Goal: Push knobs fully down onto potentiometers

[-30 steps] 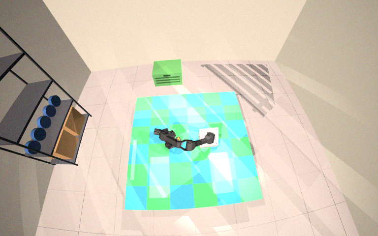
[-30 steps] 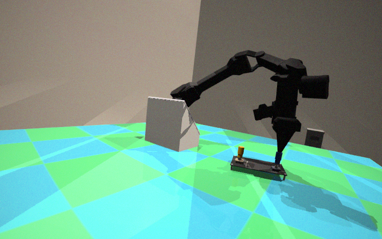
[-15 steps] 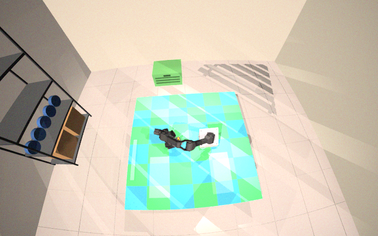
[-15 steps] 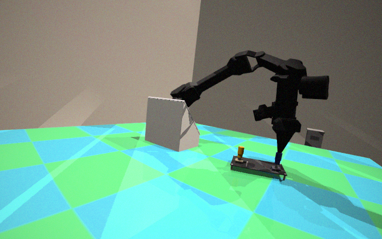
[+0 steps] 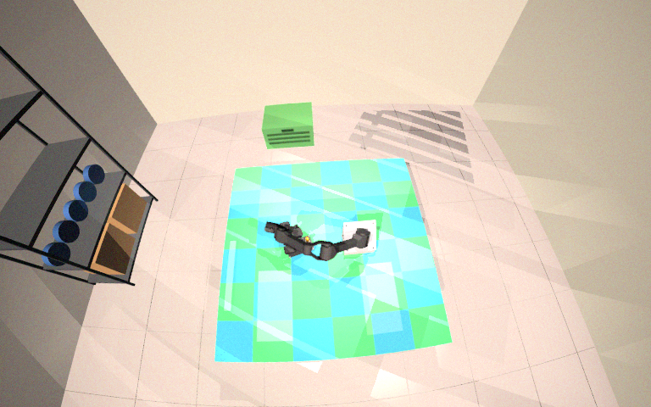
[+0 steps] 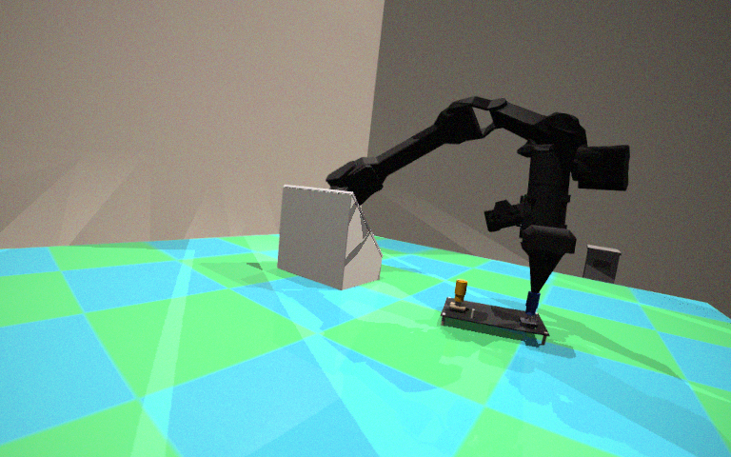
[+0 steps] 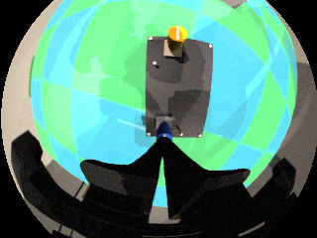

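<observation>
My gripper tip is now 1 cm above the blue knob. Round my gripper tip: orange knob 10 cm behind, 4 cm to the right, 2 cm below.
</observation>
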